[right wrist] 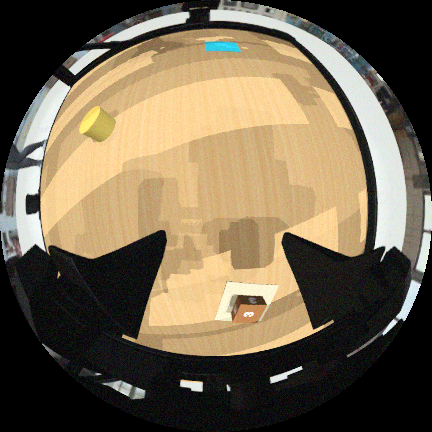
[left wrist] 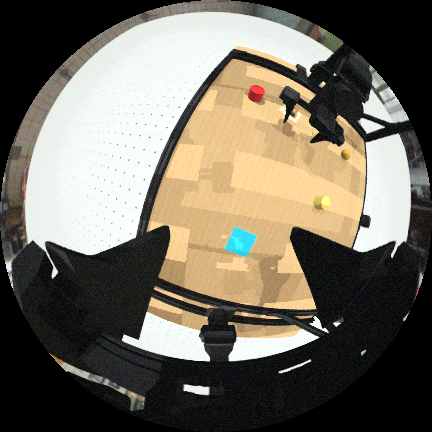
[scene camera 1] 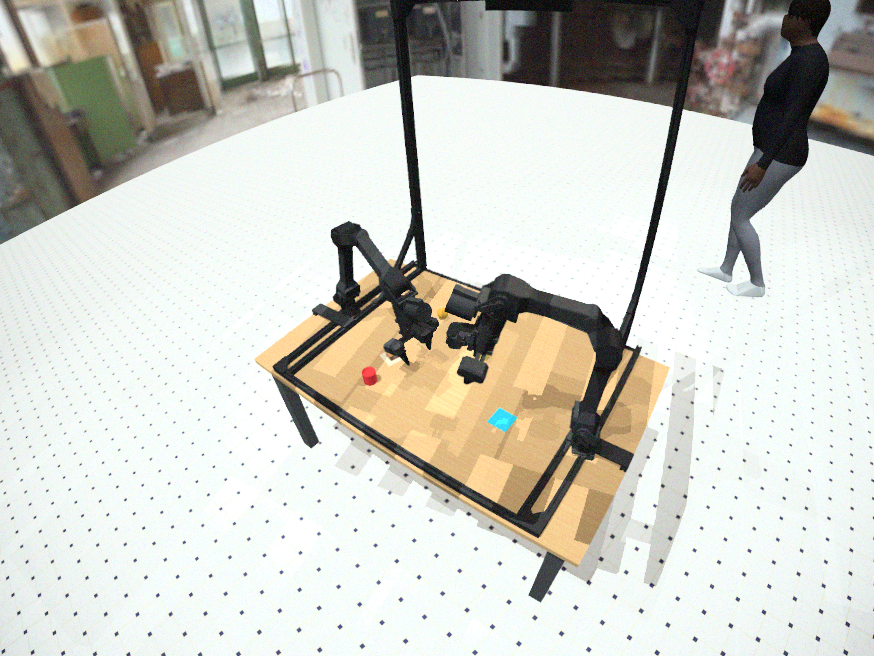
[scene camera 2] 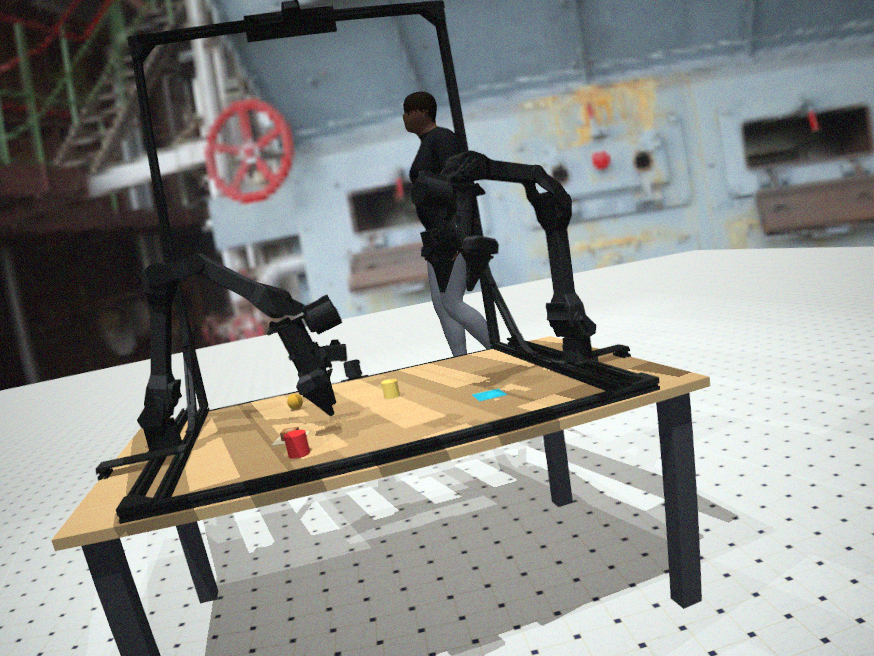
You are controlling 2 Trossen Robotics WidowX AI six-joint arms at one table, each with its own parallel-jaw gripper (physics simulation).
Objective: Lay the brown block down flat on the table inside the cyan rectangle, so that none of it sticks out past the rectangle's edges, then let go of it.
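Places are measured from the left arm's base along level axes (x right, y ahead, z up), in metres.
Pixels of known places: left gripper, fingertip midpoint: [left wrist: 233, 232] [scene camera 2: 455, 291]; right gripper, fingertip midpoint: [right wrist: 226, 237] [left wrist: 297, 131] [scene camera 1: 419, 357] [scene camera 2: 333, 409]; left arm's base at its link origin: [left wrist: 217, 314] [scene camera 1: 583, 445] [scene camera 2: 579, 360]; right arm's base at its link origin: [left wrist: 311, 82] [scene camera 1: 349, 311] [scene camera 2: 165, 447].
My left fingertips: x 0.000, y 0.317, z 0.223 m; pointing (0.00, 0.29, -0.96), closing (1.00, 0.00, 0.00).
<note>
For each thing: its middle in the pictures, then the offset to it from my left fingertips. "pt": a spot on its surface instead.
- brown block at the middle of its body: [right wrist: 247, 308] [scene camera 2: 290, 434] [scene camera 1: 392, 354] [left wrist: 291, 110] dz -0.232, dx +0.218, dy +0.320 m
- cream square at a spot on its surface: [right wrist: 270, 291] pt dz -0.241, dx +0.184, dy +0.318 m
- cyan rectangle at a spot on its surface: [scene camera 2: 488, 395] [right wrist: 224, 45] [left wrist: 239, 240] [scene camera 1: 500, 420] pt dz -0.241, dx +0.048, dy -0.075 m
- red cylinder at the middle of its body: [scene camera 2: 296, 443] [scene camera 1: 369, 376] [left wrist: 255, 93] dz -0.221, dx +0.098, dy +0.349 m
- yellow cylinder at the middle of its body: [right wrist: 97, 124] [scene camera 2: 390, 389] [left wrist: 321, 202] dz -0.223, dx +0.288, dy +0.030 m
- small orange ball at the middle of its body: [scene camera 2: 295, 401] [scene camera 1: 442, 313] [left wrist: 345, 154] dz -0.223, dx +0.449, dy +0.216 m
The brown block [scene camera 1: 392, 355] [scene camera 2: 288, 432] [left wrist: 294, 114] [right wrist: 248, 314] rests on a cream square [right wrist: 270, 291]; its faces carry white marks. I cannot tell whether it is upright or flat. Its lower part is hidden behind the red cylinder in scene camera 2. The cyan rectangle [scene camera 1: 501, 419] [scene camera 2: 488, 395] [left wrist: 240, 242] [right wrist: 222, 47] lies bare on the table. My right gripper [scene camera 1: 417, 355] [scene camera 2: 329, 409] [left wrist: 297, 131] [right wrist: 226, 237] is open and empty, low over the table close to the block. My left gripper [scene camera 2: 457, 288] [left wrist: 233, 232] is open and empty, high above the table.
A red cylinder [scene camera 1: 369, 376] [scene camera 2: 297, 444] [left wrist: 256, 93] stands near the block. A yellow cylinder [scene camera 2: 390, 388] [left wrist: 321, 202] [right wrist: 98, 124] stands toward the back. A small orange ball [scene camera 1: 441, 312] [scene camera 2: 294, 401] [left wrist: 345, 155] lies at the back left. Black frame rails edge the table.
</note>
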